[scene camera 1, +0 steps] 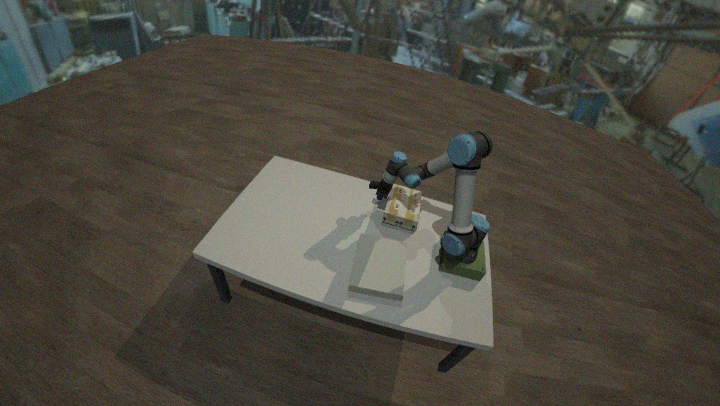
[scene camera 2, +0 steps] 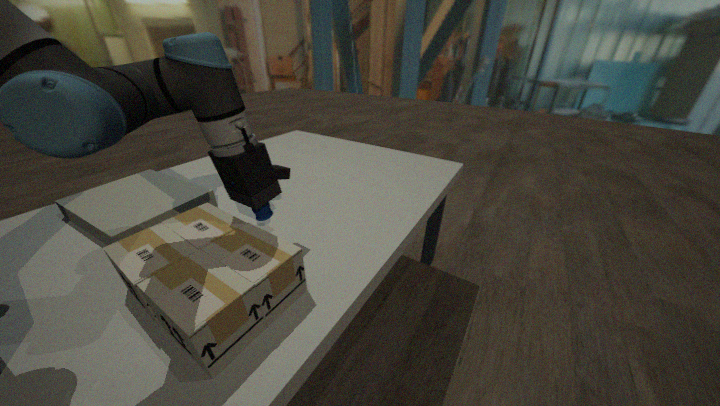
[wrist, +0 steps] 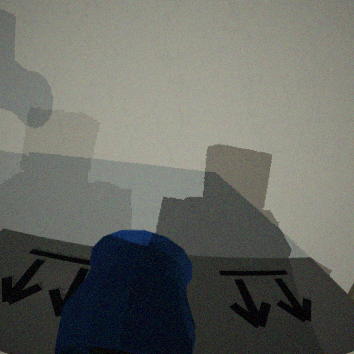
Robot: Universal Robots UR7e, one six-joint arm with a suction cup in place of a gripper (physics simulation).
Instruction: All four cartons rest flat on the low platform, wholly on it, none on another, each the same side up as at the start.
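Frame: origin at the arm's base, x left, y ahead, z down, level; millimetres.
Seen in the pictures: hand at its tool point: (scene camera 1: 379, 197) (scene camera 2: 264, 215) (wrist: 139, 271).
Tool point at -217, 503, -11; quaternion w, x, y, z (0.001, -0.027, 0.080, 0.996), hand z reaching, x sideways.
Note:
Offsets run from my tool point to a thing's top centre, as dx, dy, dz. "*": to the spot under its first point. Level surfaces: height alone.
Four white cartons with tan tape form a tight two-by-two block on the table: one {+54, -95, -14} (scene camera 2: 200, 226) at the back, one {-84, -91, -14} (scene camera 2: 250, 254) at the right, one {+52, -187, -14} (scene camera 2: 144, 253) at the left and one {-85, -183, -14} (scene camera 2: 191, 292) in front. Their tops are level and the visible side arrows point up. The low grey platform {+413, -105, +34} (scene camera 1: 381, 267) (scene camera 2: 133, 204) stands beside the block and bears no carton. My gripper (scene camera 1: 379, 198) (scene camera 2: 263, 217) (wrist: 141, 237), a blue suction cup, is tilted just beyond the block, with no carton on it. Carton sides {* -83, -45, +32} (wrist: 270, 300) lie below it in the wrist view; contact cannot be judged.
The arm's base stands on a green block (scene camera 1: 462, 271) at the right end of the white table {dz +81} (scene camera 1: 282, 216) (scene camera 2: 352, 176). The table's edge runs close to the cartons in the second scene view. Arm shadows cross the table and carton tops.

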